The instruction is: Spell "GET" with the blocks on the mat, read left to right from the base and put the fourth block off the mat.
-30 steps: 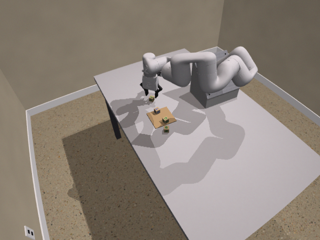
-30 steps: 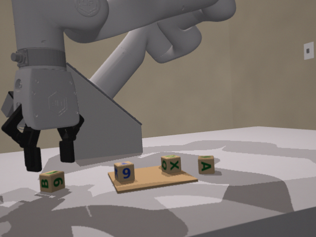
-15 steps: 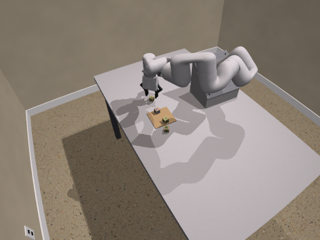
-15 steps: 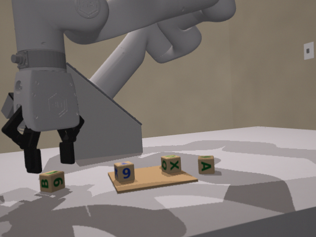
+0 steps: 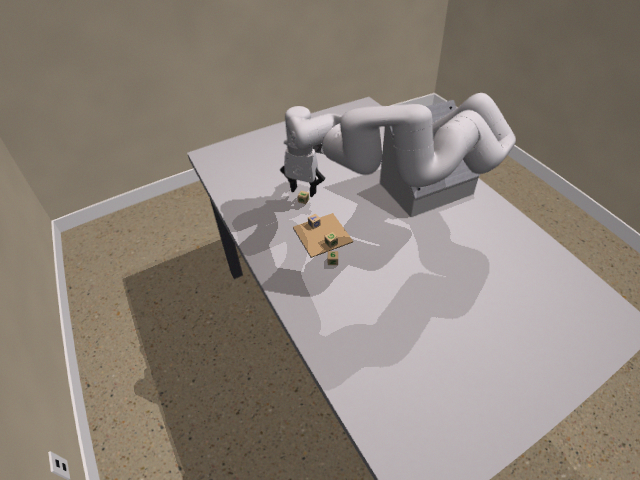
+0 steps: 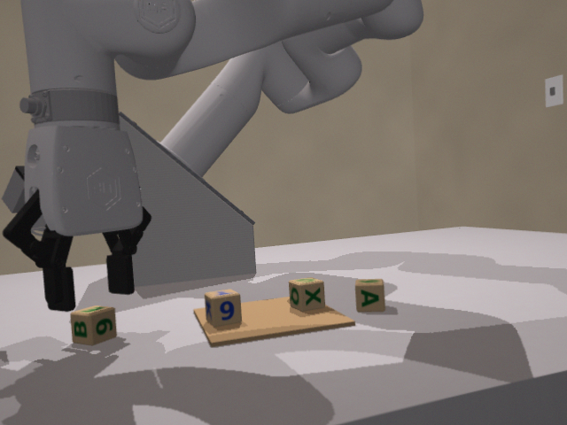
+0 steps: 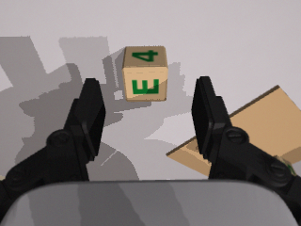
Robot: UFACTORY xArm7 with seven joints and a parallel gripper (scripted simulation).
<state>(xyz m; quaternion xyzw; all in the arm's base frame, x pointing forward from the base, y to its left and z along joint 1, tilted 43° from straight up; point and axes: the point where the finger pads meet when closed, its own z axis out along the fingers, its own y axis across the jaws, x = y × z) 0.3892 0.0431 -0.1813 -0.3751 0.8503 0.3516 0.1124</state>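
The tan mat lies 170 mm to the left of my hand and 50 mm below it. Round my hand: wooden block: 220 mm to the left, 40 mm below, 10 mm behind.
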